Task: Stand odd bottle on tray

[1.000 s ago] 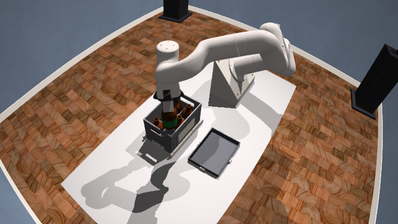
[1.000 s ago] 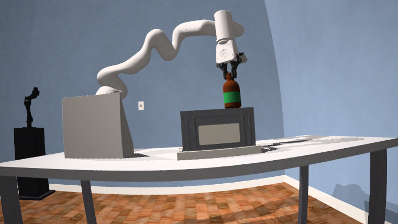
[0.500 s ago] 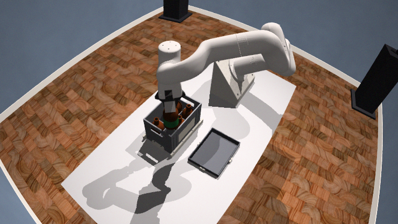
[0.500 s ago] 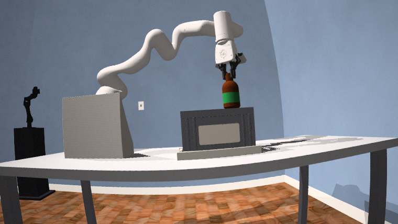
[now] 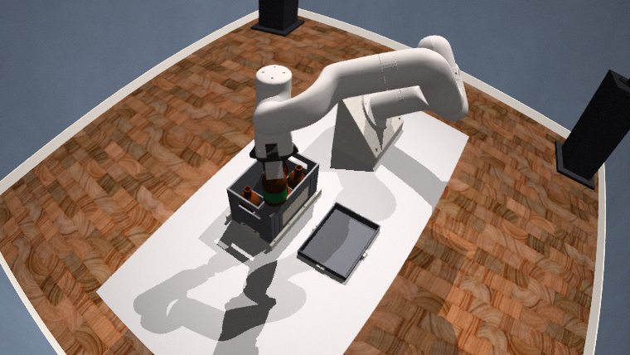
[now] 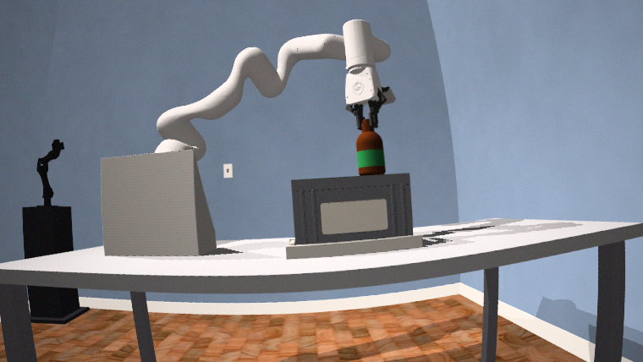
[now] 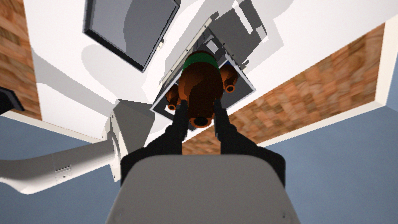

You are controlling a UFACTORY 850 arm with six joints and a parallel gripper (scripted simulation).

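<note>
Now: hand 7 cm above the bottle. The rest, counted from my hand: dark grey crate 25 cm below, 8 cm behind, 5 cm to the right; then dark tray 32 cm below, 22 cm to the left, 7 cm behind.
</note>
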